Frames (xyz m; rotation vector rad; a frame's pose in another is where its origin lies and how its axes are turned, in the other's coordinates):
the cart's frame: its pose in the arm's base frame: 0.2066 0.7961 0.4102 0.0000 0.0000 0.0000
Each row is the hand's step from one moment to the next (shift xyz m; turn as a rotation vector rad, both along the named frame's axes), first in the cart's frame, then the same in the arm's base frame.
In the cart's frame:
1: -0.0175 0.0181 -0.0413 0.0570 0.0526 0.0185
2: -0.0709 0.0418 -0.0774 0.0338 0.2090 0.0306
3: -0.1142 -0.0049 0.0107 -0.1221 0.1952 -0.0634
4: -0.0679 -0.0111 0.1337 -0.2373 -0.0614 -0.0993
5: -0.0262 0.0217 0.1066 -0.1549 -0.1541 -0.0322
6: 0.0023 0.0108 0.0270 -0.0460 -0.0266 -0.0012
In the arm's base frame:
1: -0.0175 0.0181 -0.0413 0.0570 0.0526 0.0185
2: -0.0709 0.0418 -0.0774 0.0338 0.2090 0.0306
3: -0.1142 -0.0049 0.0107 -0.1221 0.1952 -0.0634
4: -0.0679 -0.0111 0.1337 -0.2373 -0.0614 -0.0993
5: -0.0262 0.0217 0.1066 -0.1549 -0.1541 -0.0322
6: 0.0023 0.0108 0.0270 -0.0460 -0.0266 -0.0012

